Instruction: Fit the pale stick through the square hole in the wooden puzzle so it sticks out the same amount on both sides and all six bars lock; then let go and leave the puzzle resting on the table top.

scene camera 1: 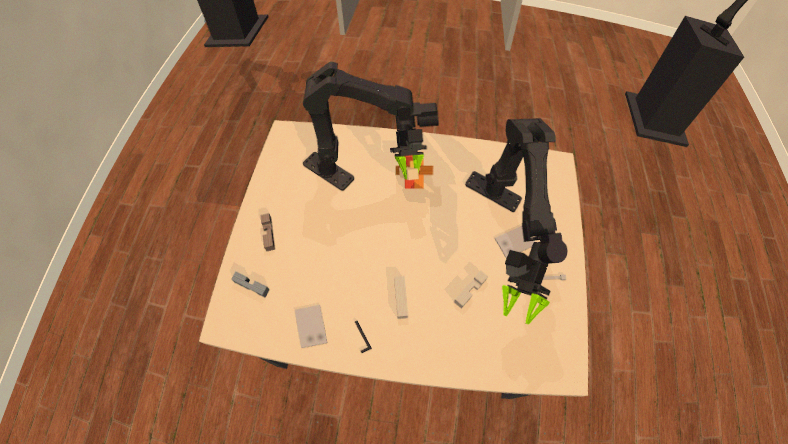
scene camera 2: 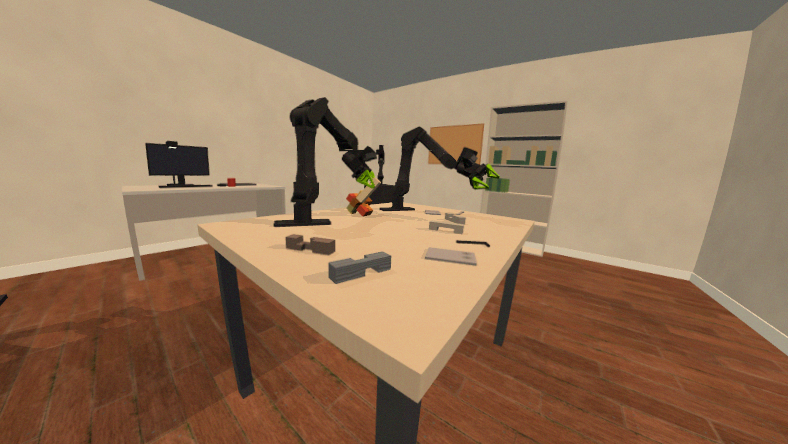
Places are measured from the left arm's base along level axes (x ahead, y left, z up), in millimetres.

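Where they show: left gripper, between the fingertips: (scene camera 1: 515,319) (scene camera 2: 494,182); right gripper, between the fingertips: (scene camera 1: 411,178) (scene camera 2: 375,187); left arm's base, origin of its link: (scene camera 1: 493,192) (scene camera 2: 397,209); right arm's base, origin of its link: (scene camera 1: 328,171) (scene camera 2: 303,223).
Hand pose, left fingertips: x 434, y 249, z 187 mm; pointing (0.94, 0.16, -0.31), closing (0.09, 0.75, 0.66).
Note:
Things, the pixels of their top centre, and the offset from my left fingertips. Level surfaces: height alone.
- table, height of its surface: dz -187 mm
- brown notched bar, centre of its top: (scene camera 2: 310,238) (scene camera 1: 266,229) dz -156, dx +126, dy -791 mm
- blue-grey notched bar, centre of its top: (scene camera 2: 361,258) (scene camera 1: 248,282) dz -156, dx +298, dy -717 mm
- pale grey notched bar, centre of its top: (scene camera 1: 472,287) (scene camera 2: 455,214) dz -156, dx -76, dy -144 mm
- plain grey bar, centre of its top: (scene camera 1: 401,295) (scene camera 2: 446,222) dz -156, dx +60, dy -307 mm
- grey plate, centre of its top: (scene camera 2: 450,254) (scene camera 1: 310,326) dz -181, dx +285, dy -479 mm
- black hex key, centre of its top: (scene camera 1: 359,336) (scene camera 2: 473,242) dz -179, dx +226, dy -341 mm
The wooden puzzle (scene camera 1: 419,182) (scene camera 2: 363,209), of crossed red, orange and brown bars, is at the table's far side and looks tilted in scene camera 2. Whether it touches the table is unclear. The pale stick (scene camera 1: 412,174) (scene camera 2: 366,193) slants from the puzzle up to my right gripper (scene camera 1: 411,168) (scene camera 2: 370,183), which is shut on it. How deep the stick sits in the square hole is hidden. My left gripper (scene camera 1: 517,318) (scene camera 2: 492,182) is open and empty, above the table's right side in scene camera 1, far from the puzzle.
On the table (scene camera 1: 352,248) (scene camera 2: 330,308) lie a brown notched bar (scene camera 1: 267,236) (scene camera 2: 322,245), a blue-grey notched bar (scene camera 1: 250,284) (scene camera 2: 348,269), a pale grey notched bar (scene camera 1: 463,297), a plain grey bar (scene camera 1: 400,297), a grey plate (scene camera 1: 310,322) (scene camera 2: 447,255) and a black hex key (scene camera 1: 362,333) (scene camera 2: 471,242).

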